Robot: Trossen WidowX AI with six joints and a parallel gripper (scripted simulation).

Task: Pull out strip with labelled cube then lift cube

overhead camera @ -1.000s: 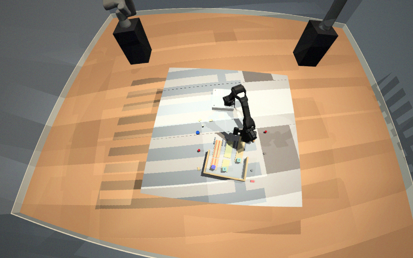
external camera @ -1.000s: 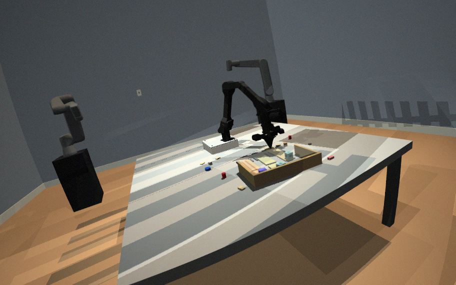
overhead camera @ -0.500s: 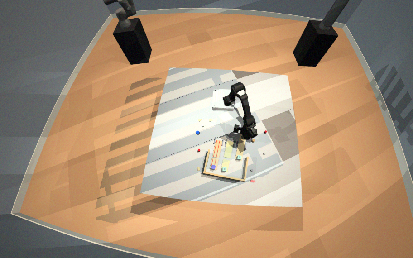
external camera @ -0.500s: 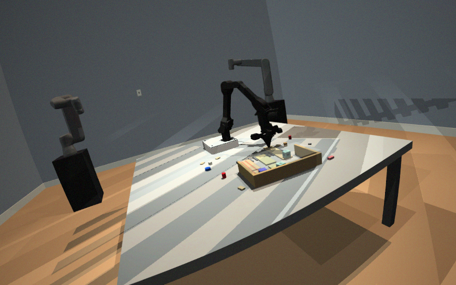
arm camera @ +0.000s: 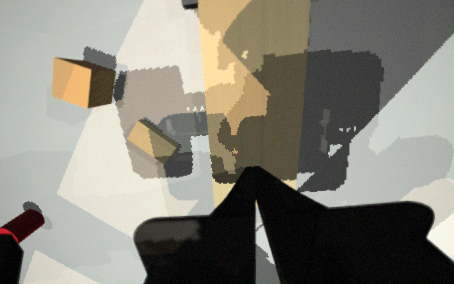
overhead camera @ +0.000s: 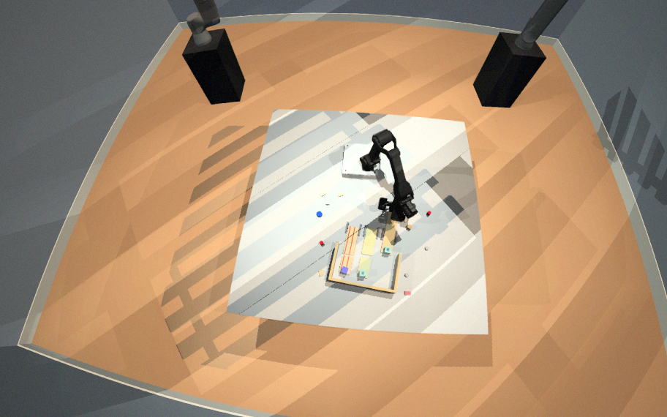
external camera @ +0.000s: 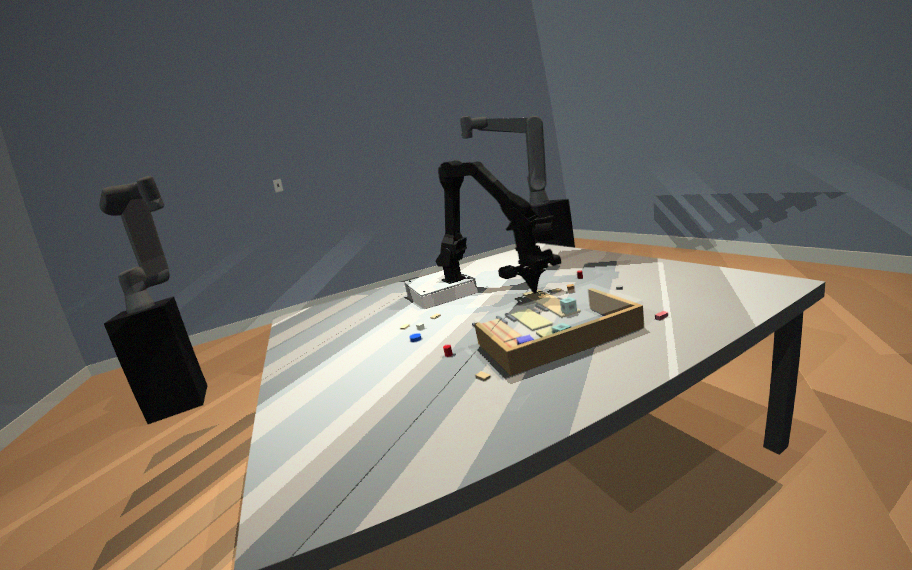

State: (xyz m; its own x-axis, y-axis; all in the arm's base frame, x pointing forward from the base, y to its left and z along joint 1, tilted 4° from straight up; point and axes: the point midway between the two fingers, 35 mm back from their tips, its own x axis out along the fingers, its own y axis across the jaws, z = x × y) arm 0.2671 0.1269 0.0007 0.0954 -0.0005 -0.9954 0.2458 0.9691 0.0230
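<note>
Now: the tan strip 10 cm ahead of my gripper tip and 3 cm to the right of it. The rest, counted from my gripper tip: tan block 8 cm ahead, 7 cm to the left; blue disc 40 cm to the right, 1 cm behind.
</note>
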